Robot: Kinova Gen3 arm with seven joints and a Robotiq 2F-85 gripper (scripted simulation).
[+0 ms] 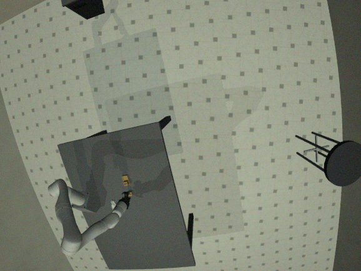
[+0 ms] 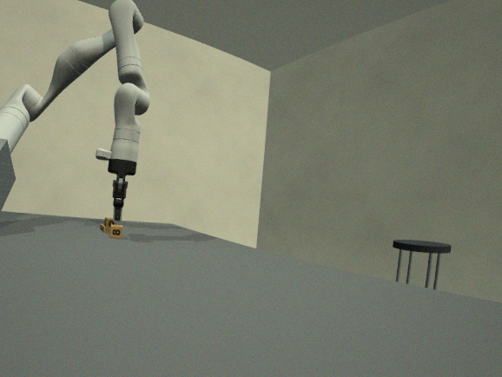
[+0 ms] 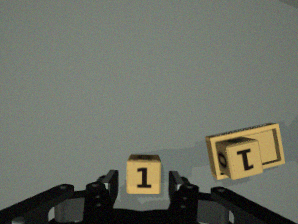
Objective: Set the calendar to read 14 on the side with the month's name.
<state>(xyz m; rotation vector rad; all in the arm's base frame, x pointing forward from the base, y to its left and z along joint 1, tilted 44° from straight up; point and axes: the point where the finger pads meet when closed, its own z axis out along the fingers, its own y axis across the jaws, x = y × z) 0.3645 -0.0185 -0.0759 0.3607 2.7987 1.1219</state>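
Now: hand 40 mm above the number cube. The rest, counted from my hand: wooden tray (110 mm to the left, 50 mm below).
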